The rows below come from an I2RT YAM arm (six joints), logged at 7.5 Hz.
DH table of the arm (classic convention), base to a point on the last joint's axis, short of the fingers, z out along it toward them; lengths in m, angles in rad. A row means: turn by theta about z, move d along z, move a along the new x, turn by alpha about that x. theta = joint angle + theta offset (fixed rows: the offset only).
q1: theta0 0  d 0.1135  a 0.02  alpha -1.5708
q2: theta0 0  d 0  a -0.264  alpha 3.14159
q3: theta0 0.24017  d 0  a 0.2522  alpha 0
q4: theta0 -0.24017  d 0  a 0.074  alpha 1.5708
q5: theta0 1.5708  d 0  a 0  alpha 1.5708
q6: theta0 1.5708  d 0.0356  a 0  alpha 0
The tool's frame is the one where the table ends.
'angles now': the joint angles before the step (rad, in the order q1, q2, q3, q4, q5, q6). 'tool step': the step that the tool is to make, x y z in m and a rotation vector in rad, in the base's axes. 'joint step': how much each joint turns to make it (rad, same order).
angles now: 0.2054 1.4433 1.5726 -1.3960 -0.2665 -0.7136
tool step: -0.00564 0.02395 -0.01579 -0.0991 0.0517 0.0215
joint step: 0.1107 0.0114 -0.0457 -0.0046 0.1034 0.0649
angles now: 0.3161 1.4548 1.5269 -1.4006 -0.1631 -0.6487
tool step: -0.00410 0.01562 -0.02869 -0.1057 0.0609 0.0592
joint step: 0.0736 0.0183 -0.0919 0.0164 0.0794 -0.0011
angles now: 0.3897 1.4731 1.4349 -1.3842 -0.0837 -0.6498
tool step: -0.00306 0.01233 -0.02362 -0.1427 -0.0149 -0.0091
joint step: 0.0682 0.0133 -0.0801 0.0489 0.1449 0.0594
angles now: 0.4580 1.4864 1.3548 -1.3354 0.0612 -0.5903
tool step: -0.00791 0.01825 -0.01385 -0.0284 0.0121 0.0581
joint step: 0.0789 0.0122 -0.0431 0.0298 0.0210 0.0190
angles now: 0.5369 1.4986 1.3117 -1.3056 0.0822 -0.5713
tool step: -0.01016 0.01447 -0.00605 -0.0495 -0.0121 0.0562
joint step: 0.0744 0.0031 -0.0214 0.0061 0.0493 0.0149
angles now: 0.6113 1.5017 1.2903 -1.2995 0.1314 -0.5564
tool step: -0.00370 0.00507 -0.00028 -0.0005 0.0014 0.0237
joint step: 0.0241 0.0000 -0.0011 -0.0004 -0.0004 0.0004
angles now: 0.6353 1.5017 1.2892 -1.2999 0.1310 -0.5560
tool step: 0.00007 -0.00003 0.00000 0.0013 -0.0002 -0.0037
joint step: -0.0004 0.0000 0.0000 0.0005 -0.0007 0.0034
